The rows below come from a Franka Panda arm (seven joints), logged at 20 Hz.
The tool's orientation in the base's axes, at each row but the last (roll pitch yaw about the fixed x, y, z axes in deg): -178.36 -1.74 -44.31; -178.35 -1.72 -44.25; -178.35 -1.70 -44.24; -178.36 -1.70 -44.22; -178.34 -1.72 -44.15; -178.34 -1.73 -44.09; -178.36 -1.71 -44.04; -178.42 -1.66 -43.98; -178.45 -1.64 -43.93; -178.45 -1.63 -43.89; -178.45 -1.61 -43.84; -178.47 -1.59 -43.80
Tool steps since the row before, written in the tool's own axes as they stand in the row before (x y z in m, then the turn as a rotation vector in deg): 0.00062 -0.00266 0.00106 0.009 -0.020 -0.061; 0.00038 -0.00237 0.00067 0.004 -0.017 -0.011; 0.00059 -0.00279 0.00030 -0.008 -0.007 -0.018; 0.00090 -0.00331 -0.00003 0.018 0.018 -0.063; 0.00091 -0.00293 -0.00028 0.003 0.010 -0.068; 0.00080 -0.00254 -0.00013 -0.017 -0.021 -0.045; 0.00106 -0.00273 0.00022 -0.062 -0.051 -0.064; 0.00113 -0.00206 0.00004 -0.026 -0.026 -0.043; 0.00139 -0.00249 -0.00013 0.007 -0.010 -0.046; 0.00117 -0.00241 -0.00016 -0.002 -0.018 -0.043; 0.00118 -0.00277 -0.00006 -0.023 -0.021 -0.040; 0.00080 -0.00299 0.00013 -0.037 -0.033 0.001
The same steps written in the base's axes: 0.00234 0.00147 -0.00096 0.018 0.008 0.062; 0.00195 0.00143 -0.00059 0.014 0.009 0.012; 0.00238 0.00159 -0.00020 -0.002 0.011 0.018; 0.00295 0.00175 0.00015 -0.002 -0.025 0.063; 0.00268 0.00147 0.00039 -0.008 -0.009 0.068; 0.00233 0.00127 0.00023 0.001 0.027 0.045; 0.00267 0.00123 -0.00011 -0.012 0.080 0.064; 0.00224 0.00070 0.00005 -0.002 0.037 0.043; 0.00272 0.00083 0.00024 0.010 0.002 0.046; 0.00251 0.00093 0.00026 0.009 0.014 0.043; 0.00276 0.00118 0.00017 -0.004 0.031 0.040; 0.00265 0.00161 -0.00003 -0.004 0.049 -0.001
